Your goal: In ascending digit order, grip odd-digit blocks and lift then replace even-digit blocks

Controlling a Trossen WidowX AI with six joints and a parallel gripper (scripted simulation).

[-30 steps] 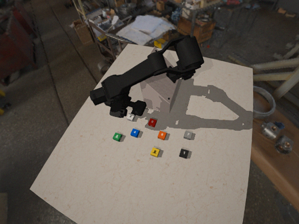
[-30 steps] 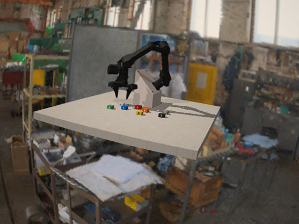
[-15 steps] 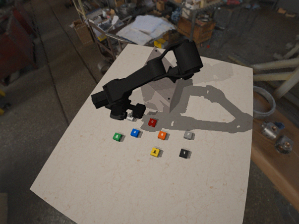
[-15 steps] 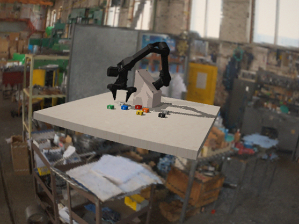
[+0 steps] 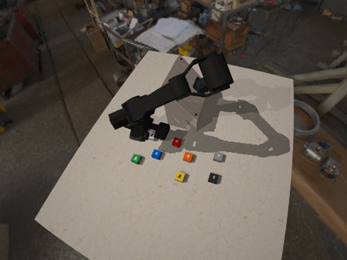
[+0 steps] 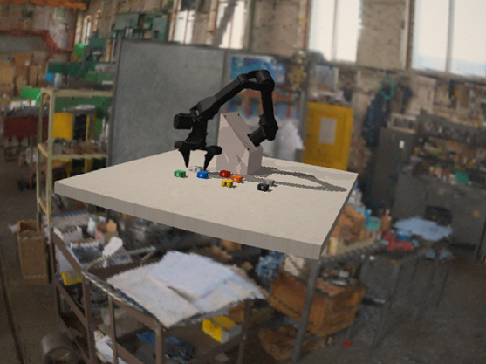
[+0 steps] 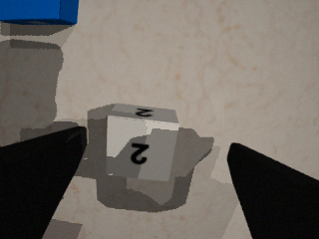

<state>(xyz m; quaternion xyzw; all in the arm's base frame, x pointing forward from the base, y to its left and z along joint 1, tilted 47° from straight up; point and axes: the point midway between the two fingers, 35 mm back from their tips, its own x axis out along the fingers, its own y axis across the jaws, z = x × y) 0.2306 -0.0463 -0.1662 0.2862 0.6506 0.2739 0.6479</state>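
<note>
The blue block lies 7 cm ahead of my gripper tip and 6 cm to the left of it. Also, from my gripper tip: white block (1 cm to the left); green block (12 cm ahead, 1 cm to the right); red block (12 cm to the left, 1 cm behind).
</note>
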